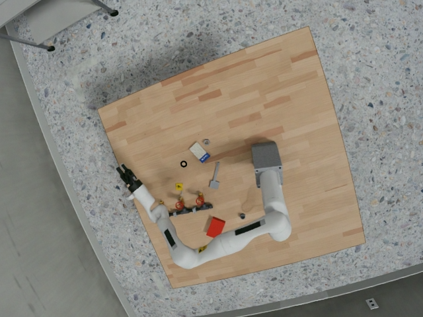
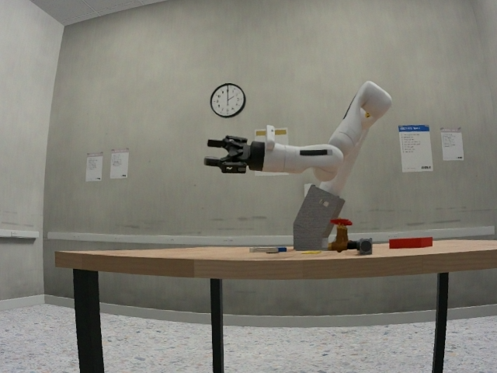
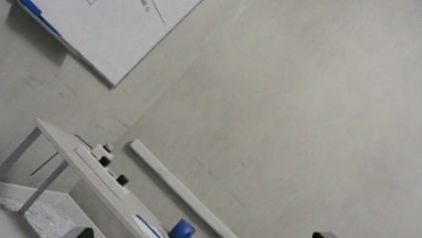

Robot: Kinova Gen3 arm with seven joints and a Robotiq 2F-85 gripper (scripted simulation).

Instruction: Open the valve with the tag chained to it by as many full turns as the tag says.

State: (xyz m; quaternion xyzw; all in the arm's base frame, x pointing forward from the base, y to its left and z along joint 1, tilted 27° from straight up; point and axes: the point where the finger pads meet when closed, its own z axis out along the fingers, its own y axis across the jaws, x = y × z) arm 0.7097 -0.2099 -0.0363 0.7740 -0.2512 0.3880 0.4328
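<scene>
Right now the yellow tag is 200 mm behind my hand, 230 mm to the left of it and 260 mm below it. Also, from my hand: small nut (420 mm behind, 260 mm below); grey scraper (420 mm behind, 210 mm to the left, 260 mm below); blue box (360 mm behind, 50 mm to the left, 260 mm below).
</scene>
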